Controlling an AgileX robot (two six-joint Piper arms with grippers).
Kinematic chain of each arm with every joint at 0, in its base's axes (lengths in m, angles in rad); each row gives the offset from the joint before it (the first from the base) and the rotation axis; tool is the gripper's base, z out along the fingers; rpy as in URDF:
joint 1: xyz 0 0 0.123 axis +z
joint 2: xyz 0 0 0 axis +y
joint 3: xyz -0.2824 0 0.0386 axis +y
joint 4: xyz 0.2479 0 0.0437 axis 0.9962 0 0.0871
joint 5: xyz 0 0 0 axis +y
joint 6: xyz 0.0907 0 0.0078 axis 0.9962 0 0.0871
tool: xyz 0 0 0 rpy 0 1.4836 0
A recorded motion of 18 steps. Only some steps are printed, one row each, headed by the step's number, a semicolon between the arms.
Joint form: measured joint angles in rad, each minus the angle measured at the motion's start. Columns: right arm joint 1, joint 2, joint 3, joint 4, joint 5, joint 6; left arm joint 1, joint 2, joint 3, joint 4, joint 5, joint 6.
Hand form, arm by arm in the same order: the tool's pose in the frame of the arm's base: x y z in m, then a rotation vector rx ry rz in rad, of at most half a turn. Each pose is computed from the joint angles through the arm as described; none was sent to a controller.
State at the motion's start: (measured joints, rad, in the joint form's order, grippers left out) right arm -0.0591 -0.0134 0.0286 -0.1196 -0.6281 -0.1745; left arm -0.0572 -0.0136 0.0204 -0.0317 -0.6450 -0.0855
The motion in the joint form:
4: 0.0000 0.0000 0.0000 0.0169 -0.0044 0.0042; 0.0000 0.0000 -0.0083 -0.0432 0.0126 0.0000
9: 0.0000 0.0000 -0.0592 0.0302 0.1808 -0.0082; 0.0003 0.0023 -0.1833 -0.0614 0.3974 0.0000
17: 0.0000 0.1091 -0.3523 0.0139 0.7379 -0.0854; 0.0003 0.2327 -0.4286 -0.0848 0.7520 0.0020
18: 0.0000 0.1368 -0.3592 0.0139 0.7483 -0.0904; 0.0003 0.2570 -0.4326 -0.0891 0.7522 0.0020
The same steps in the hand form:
4: 0.0354 0.0034 0.2563 -0.1411 0.8617 -0.2660; 0.0336 0.0021 0.2617 -0.0794 0.8493 -0.1719
9: 0.0393 0.0012 0.2619 -0.1370 0.9884 -0.2762; 0.0334 0.0002 0.2886 -0.0838 1.0616 -0.1982
17: 0.0432 -0.0036 0.3055 -0.1997 1.3595 -0.3636; 0.0576 -0.0044 0.3269 -0.0896 1.4015 -0.2215
18: 0.0476 -0.0040 0.3055 -0.2070 1.3903 -0.3653; 0.0621 -0.0047 0.3267 -0.0938 1.4219 -0.2242

